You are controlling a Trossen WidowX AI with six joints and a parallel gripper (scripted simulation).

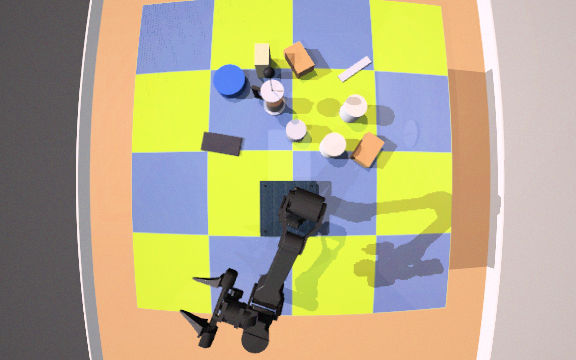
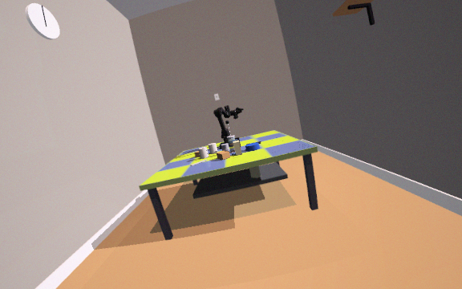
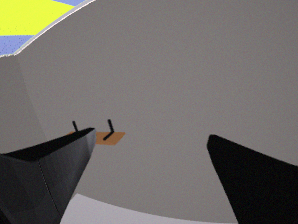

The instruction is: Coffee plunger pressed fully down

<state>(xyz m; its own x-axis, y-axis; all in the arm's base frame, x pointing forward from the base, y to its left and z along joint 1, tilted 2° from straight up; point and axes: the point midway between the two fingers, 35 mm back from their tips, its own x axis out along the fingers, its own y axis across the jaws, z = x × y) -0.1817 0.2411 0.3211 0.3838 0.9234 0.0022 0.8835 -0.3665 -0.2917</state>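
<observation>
Now: gripper tip 560 mm short of the coffee press, 200 mm to the left of it and 220 mm above it. Also, from my gripper tip: dark flat slab: 420 mm ahead, 10 mm to the right, 350 mm below; blue cylinder: 650 mm ahead, 50 mm to the right, 330 mm below; white strip: 690 mm ahead, 540 mm to the right, 350 mm below.
</observation>
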